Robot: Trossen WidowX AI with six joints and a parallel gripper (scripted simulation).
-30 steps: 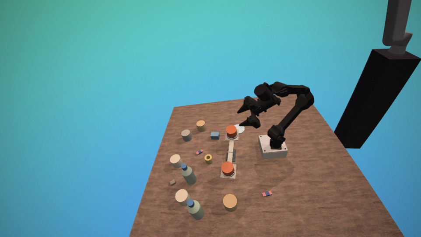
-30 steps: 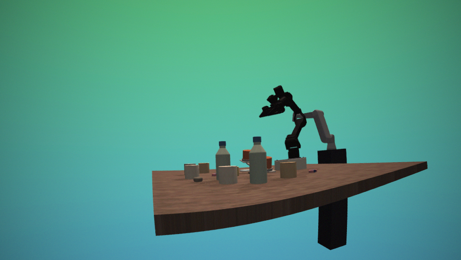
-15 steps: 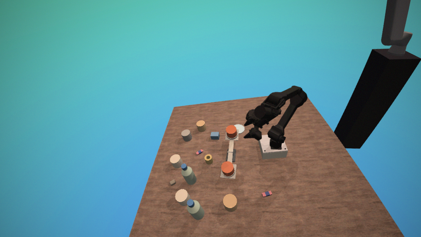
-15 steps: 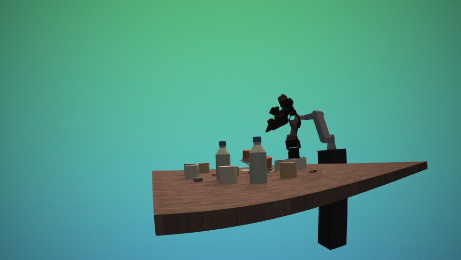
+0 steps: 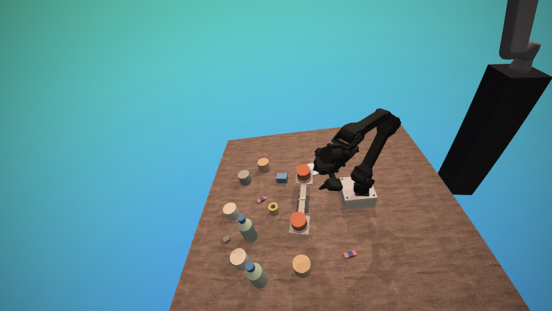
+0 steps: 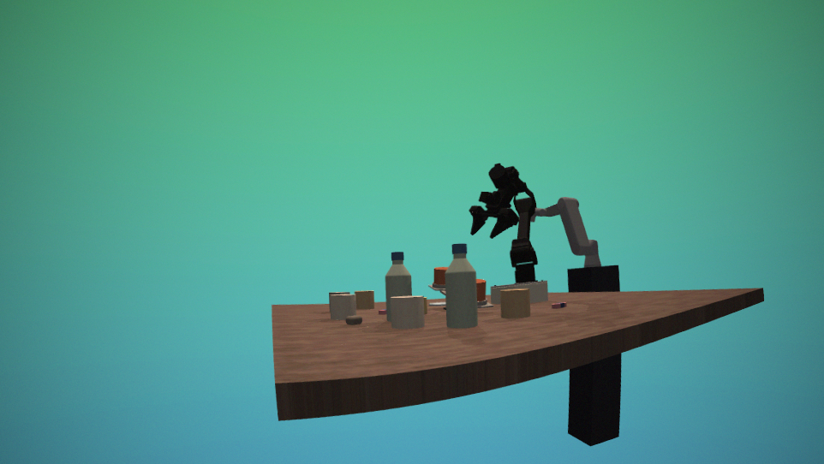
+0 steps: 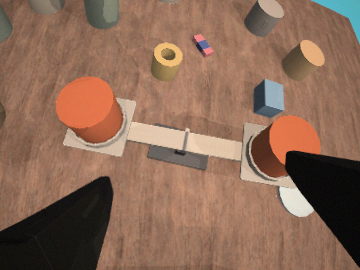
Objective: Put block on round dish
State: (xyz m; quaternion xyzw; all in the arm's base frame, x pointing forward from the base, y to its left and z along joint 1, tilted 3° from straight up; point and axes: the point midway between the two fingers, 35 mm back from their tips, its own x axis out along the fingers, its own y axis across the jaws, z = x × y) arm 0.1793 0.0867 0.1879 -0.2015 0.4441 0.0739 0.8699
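My gripper tip is 17 cm above the orange cup, 12 cm to the right of it and 8 cm short of it. Round my gripper tip: blue box: 22 cm ahead, 21 cm below, 18 cm to the right; grey block: 19 cm below, 10 cm to the left, 8 cm ahead; yellow ring: 22 cm ahead, 21 cm below, 3 cm to the left.
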